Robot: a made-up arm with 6 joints. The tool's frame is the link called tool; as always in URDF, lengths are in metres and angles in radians. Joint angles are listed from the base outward.
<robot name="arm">
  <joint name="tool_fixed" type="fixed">
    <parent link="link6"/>
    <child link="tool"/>
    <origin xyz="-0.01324 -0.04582 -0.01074" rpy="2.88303 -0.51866 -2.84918"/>
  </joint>
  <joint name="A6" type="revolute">
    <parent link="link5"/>
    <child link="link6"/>
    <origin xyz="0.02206 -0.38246 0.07" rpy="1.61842 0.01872 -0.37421"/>
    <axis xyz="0 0 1"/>
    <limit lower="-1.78" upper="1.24"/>
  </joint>
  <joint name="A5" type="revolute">
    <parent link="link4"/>
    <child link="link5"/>
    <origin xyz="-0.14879 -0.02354 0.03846" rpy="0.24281 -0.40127 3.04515"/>
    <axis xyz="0 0 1"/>
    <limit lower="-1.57" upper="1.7"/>
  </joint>
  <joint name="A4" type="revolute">
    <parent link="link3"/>
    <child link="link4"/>
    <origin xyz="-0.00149 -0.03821 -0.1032" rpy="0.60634 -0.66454 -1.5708"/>
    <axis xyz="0 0 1"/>
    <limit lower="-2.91" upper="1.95"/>
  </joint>
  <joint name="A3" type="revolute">
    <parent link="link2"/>
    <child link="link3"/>
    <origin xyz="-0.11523 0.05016 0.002" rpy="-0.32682 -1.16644 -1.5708"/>
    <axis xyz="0 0 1"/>
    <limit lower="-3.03" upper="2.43"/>
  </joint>
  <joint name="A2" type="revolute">
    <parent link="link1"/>
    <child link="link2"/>
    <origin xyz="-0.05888 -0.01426 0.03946" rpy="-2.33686 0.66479 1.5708"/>
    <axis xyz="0 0 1"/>
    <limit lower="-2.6" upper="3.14"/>
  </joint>
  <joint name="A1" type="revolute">
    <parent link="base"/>
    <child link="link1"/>
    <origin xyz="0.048 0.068 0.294" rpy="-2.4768 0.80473 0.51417"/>
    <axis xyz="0 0 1"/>
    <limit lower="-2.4" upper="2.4"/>
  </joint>
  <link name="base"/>
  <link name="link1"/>
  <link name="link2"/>
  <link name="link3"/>
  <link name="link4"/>
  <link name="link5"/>
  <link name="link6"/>
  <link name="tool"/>
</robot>
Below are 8 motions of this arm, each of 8 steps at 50 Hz.
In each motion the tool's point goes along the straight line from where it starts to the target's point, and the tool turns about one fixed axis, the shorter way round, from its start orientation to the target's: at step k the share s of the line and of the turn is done. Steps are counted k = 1, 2, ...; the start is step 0. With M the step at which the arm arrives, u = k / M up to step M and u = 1 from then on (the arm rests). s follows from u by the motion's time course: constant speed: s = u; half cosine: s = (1 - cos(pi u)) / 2; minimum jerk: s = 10 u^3 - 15 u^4 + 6 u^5.
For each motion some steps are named. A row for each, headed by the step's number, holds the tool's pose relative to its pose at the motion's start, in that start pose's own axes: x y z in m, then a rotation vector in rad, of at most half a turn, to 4 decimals.
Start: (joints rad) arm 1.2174 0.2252 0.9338 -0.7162 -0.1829 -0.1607
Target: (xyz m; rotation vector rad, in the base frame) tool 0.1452 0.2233 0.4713 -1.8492 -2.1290 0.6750
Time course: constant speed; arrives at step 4
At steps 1, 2, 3, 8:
1: 0.0024 0.0001 -0.0001 0.0040 -0.0046 -0.0123
2: 0.0048 0.0002 -0.0003 0.0080 -0.0093 -0.0247
3: 0.0073 0.0003 -0.0004 0.0120 -0.0139 -0.0370
8: 0.0097 0.0004 -0.0006 0.0160 -0.0185 -0.0493

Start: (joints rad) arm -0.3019 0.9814 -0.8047 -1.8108 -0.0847 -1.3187
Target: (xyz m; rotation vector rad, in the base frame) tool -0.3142 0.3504 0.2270 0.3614 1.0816 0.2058
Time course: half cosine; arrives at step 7
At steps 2, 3, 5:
2: -0.0001 0.0002 -0.0004 -0.0001 0.0046 -0.0037
3: -0.0001 0.0005 -0.0009 -0.0002 0.0096 -0.0077
5: -0.0003 0.0010 -0.0019 -0.0004 0.0200 -0.0161

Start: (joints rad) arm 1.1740 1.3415 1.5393 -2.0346 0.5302 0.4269
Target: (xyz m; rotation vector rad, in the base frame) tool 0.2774 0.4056 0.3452 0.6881 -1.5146 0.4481
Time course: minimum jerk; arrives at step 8
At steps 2, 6, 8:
2: -0.0013 -0.0030 -0.0004 -0.0043 0.0035 0.0015
6: -0.0117 -0.0256 -0.0034 -0.0373 0.0302 0.0134
8: -0.0130 -0.0285 -0.0038 -0.0416 0.0337 0.0149

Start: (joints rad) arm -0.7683 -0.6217 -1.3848 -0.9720 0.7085 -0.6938
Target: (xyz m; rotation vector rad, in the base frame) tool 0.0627 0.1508 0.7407 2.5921 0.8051 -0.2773
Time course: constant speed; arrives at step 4
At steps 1, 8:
1: -0.0013 0.0007 0.0001 -0.0016 0.0021 0.0051
8: -0.0052 0.0027 0.0005 -0.0064 0.0083 0.0203

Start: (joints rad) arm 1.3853 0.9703 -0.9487 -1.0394 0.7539 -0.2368
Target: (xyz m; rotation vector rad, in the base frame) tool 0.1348 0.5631 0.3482 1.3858 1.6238 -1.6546
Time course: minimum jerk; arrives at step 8
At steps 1, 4, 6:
1: -0.0007 -0.0009 0.0000 -0.0018 0.0016 -0.0004
4: -0.0222 -0.0275 0.0005 -0.0560 0.0497 -0.0114
6: -0.0399 -0.0493 0.0008 -0.1004 0.0891 -0.0204

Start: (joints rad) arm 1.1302 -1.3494 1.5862 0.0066 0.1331 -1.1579
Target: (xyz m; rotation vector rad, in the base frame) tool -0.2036 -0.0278 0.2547 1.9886 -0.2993 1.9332
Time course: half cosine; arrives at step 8
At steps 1, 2, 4, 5, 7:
1: 0.0003 -0.0003 -0.0004 -0.0010 -0.0006 -0.0004
2: 0.0012 -0.0010 -0.0016 -0.0037 -0.0022 -0.0014
4: 0.0039 -0.0033 -0.0053 -0.0127 -0.0075 -0.0047
5: 0.0055 -0.0046 -0.0074 -0.0176 -0.0103 -0.0065
7: 0.0076 -0.0064 -0.0103 -0.0245 -0.0144 -0.0091

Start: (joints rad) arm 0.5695 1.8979 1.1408 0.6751 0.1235 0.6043
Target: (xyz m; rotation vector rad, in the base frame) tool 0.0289 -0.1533 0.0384 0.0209 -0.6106 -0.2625
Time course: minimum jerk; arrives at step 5
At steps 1, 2, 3, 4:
1: 0.0007 0.0009 -0.0005 0.0025 -0.0017 0.0011
2: 0.0040 0.0050 -0.0028 0.0136 -0.0091 0.0063
3: 0.0087 0.0107 -0.0061 0.0293 -0.0196 0.0135
4: 0.0120 0.0148 -0.0085 0.0404 -0.0271 0.0186

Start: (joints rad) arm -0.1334 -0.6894 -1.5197 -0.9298 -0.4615 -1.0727
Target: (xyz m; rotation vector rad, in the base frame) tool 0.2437 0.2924 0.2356 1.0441 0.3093 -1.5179
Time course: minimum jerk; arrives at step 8
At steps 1, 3, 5, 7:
1: -0.0003 0.0000 0.0000 0.0004 0.0012 0.0000
3: -0.0059 0.0002 0.0003 0.0067 0.0213 0.0007
5: -0.0156 0.0006 0.0007 0.0176 0.0560 0.0017
7: -0.0211 0.0009 0.0009 0.0239 0.0760 0.0024

